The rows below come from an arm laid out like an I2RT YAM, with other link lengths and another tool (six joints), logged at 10 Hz.
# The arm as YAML. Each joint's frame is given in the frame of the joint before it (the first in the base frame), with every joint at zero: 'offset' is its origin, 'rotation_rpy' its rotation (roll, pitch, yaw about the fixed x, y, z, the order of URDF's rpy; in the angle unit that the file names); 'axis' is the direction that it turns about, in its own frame. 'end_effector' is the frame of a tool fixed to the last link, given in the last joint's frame.
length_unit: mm
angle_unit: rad
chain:
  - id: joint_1
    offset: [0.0, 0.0, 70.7]
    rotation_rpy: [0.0, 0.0, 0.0]
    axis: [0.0, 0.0, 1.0]
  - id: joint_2
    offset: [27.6, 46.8, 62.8]
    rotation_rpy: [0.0, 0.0, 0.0]
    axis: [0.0, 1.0, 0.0]
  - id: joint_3
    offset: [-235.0, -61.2, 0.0]
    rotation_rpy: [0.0, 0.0, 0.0]
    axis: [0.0, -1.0, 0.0]
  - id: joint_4
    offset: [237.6, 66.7, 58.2]
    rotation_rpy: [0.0, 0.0, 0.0]
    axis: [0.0, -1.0, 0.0]
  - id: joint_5
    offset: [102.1, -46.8, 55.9]
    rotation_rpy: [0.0, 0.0, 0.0]
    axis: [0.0, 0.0, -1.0]
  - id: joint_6
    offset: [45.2, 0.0, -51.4]
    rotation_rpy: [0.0, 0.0, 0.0]
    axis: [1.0, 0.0, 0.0]
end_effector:
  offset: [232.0, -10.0, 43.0]
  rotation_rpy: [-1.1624, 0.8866, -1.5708]
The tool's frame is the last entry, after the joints.
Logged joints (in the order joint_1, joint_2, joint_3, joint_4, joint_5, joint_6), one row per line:
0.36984 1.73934 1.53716 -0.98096 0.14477 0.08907
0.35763 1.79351 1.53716 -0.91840 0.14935 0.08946
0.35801 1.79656 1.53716 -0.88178 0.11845 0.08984
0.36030 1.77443 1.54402 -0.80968 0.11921 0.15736
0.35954 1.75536 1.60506 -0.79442 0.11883 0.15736
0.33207 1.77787 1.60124 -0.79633 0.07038 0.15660
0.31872 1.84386 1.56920 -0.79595 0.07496 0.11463
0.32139 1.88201 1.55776 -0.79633 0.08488 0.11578
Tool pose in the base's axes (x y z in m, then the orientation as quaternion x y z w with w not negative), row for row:
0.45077 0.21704 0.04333 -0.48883 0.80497 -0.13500 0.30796
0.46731 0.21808 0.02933 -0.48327 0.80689 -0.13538 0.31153
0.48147 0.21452 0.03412 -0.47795 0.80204 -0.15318 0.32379
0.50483 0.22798 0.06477 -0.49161 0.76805 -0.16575 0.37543
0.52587 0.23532 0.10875 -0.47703 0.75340 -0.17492 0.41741
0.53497 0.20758 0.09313 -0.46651 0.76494 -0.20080 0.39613
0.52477 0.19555 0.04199 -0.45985 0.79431 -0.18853 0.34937
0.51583 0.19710 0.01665 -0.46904 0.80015 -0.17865 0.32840
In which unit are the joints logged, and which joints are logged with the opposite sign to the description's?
The joints are logged in radians. Opposite sign: joint_5, joint_6.
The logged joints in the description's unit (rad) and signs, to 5 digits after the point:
0.36984 1.73934 1.53716 -0.98096 -0.14477 -0.08907
0.35763 1.79351 1.53716 -0.91840 -0.14935 -0.08946
0.35801 1.79656 1.53716 -0.88178 -0.11845 -0.08984
0.36030 1.77443 1.54402 -0.80968 -0.11921 -0.15736
0.35954 1.75536 1.60506 -0.79442 -0.11883 -0.15736
0.33207 1.77787 1.60124 -0.79633 -0.07038 -0.15660
0.31872 1.84386 1.56920 -0.79595 -0.07496 -0.11463
0.32139 1.88201 1.55776 -0.79633 -0.08488 -0.11578

